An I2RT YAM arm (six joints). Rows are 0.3 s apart.
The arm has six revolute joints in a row. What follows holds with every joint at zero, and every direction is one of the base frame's.
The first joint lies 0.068 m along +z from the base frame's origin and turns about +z.
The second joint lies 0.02 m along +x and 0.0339 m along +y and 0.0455 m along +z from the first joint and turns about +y.
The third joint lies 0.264 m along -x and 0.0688 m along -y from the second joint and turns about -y.
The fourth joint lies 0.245 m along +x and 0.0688 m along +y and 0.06 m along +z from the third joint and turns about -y.
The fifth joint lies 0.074 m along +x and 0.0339 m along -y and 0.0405 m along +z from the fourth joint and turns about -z.
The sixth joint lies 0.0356 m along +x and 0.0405 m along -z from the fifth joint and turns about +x.
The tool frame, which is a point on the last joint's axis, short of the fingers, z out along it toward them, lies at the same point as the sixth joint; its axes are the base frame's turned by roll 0, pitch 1.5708 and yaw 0 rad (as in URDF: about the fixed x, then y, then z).
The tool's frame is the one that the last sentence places.
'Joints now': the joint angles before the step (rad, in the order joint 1, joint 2, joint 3, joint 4, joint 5, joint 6). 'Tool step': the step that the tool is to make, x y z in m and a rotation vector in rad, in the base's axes. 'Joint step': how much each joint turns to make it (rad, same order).
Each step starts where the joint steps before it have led.
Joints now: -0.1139 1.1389 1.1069 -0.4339 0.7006 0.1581
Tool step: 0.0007 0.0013 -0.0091 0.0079 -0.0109 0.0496
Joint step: 0.0001 -0.0130 -0.0496 0.0575 -0.0484 -0.0175
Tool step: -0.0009 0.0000 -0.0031 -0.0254 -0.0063 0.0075
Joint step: 0.0000 -0.0117 -0.0296 0.0465 0.0034 -0.0320
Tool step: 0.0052 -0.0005 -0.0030 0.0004 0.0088 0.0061
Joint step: -0.0003 0.0198 0.0013 0.0121 -0.0056 -0.0040
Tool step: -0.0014 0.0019 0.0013 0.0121 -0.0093 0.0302
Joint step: 0.0035 -0.0095 -0.0017 -0.0008 -0.0297 0.0013
